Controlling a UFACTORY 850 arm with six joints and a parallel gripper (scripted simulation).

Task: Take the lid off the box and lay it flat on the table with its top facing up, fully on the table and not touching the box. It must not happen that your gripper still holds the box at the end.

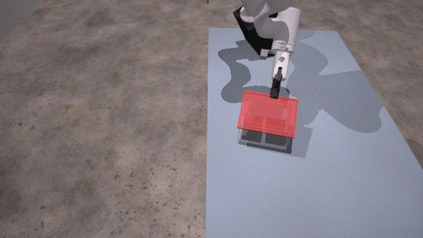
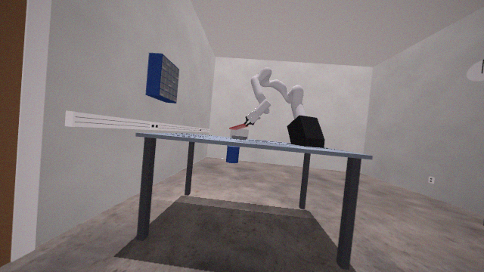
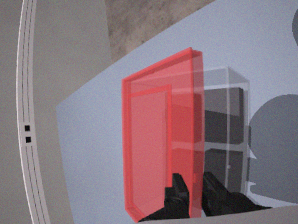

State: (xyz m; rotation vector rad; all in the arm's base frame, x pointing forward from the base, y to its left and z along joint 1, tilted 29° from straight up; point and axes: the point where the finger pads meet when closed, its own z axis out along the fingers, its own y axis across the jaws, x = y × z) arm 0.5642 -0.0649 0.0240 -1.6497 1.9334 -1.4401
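My hand is 70 mm short of the red translucent lid, 40 mm to the left of it and 30 mm above it. Round my hand: grey box: 110 mm below, 60 mm ahead, 30 mm to the right.
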